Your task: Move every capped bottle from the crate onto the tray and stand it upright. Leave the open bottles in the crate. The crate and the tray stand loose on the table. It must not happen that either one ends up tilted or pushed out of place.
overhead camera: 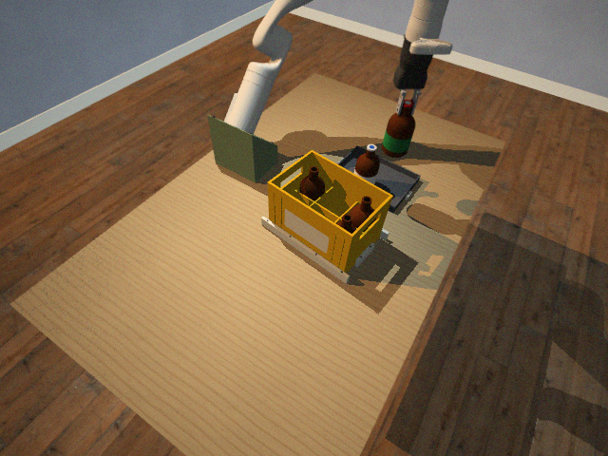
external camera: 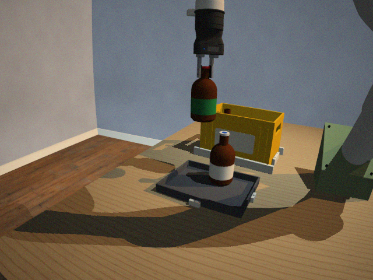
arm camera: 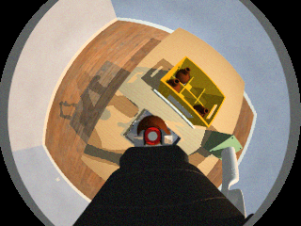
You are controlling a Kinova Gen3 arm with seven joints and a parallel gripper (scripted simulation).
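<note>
The white-label bottle lies 240 mm below my hand, 70 mm behind it and 20 mm to the left of it. From my hand the other things lie so: yellow crate (240 mm below, 230 mm to the right, 100 mm behind); then dark tray (310 mm below, 60 mm to the left, 50 mm behind).
</note>
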